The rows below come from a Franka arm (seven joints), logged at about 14 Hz.
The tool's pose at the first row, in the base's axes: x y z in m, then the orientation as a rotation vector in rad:
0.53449 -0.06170 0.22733 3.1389 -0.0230 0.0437
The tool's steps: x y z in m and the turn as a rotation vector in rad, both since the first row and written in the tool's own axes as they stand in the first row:
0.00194 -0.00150 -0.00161 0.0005 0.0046 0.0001
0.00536 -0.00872 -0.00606 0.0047 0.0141 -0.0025
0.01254 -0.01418 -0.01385 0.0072 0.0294 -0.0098
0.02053 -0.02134 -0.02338 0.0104 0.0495 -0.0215
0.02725 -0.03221 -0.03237 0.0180 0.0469 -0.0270
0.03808 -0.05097 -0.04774 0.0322 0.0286 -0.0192
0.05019 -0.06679 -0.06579 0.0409 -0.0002 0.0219
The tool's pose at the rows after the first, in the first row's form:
0.53641 -0.06022 0.22899 3.1393 -0.0231 0.0509
0.53981 -0.05304 0.23352 -3.1386 0.0189 -0.0659
0.54685 -0.04767 0.24149 -3.1358 0.0074 -0.0898
0.55467 -0.04060 0.25123 -3.1318 -0.0110 -0.1212
0.56130 -0.02981 0.26038 -3.1244 -0.0198 -0.1170
0.57197 -0.01117 0.27601 -3.1109 -0.0078 -0.0881
0.58381 0.00451 0.29435 -3.1019 0.0558 -0.0434

